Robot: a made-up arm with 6 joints. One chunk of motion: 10 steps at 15 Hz.
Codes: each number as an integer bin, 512 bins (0 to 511) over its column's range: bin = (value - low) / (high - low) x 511, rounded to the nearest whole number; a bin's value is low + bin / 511 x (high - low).
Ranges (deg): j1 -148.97..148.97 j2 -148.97..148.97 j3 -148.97..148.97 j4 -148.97..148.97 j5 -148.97..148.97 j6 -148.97..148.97
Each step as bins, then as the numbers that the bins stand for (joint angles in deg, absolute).
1 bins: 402 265 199 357 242 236
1 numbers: 85.42 5.54 -32.94 59.18 -7.87 -11.37
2 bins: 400 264 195 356 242 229
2 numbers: 84.25 4.96 -35.27 58.60 -7.87 -15.45
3 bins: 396 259 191 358 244 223
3 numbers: 81.92 2.04 -37.61 59.76 -6.71 -18.95
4 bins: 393 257 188 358 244 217
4 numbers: 80.17 0.87 -39.36 59.76 -6.71 -22.45
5 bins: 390 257 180 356 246 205
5 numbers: 78.42 0.87 -44.02 58.60 -5.54 -29.44
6 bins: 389 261 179 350 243 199
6 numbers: 77.84 3.21 -44.60 55.10 -7.29 -32.94
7 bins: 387 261 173 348 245 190
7 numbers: 76.67 3.21 -48.10 53.93 -6.12 -38.19
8 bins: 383 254 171 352 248 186
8 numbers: 74.34 -0.87 -49.27 56.26 -4.37 -40.52
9 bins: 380 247 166 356 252 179
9 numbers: 72.59 -4.96 -52.18 58.60 -2.04 -44.60
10 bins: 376 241 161 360 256 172
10 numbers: 70.26 -8.45 -55.10 60.93 0.29 -48.68
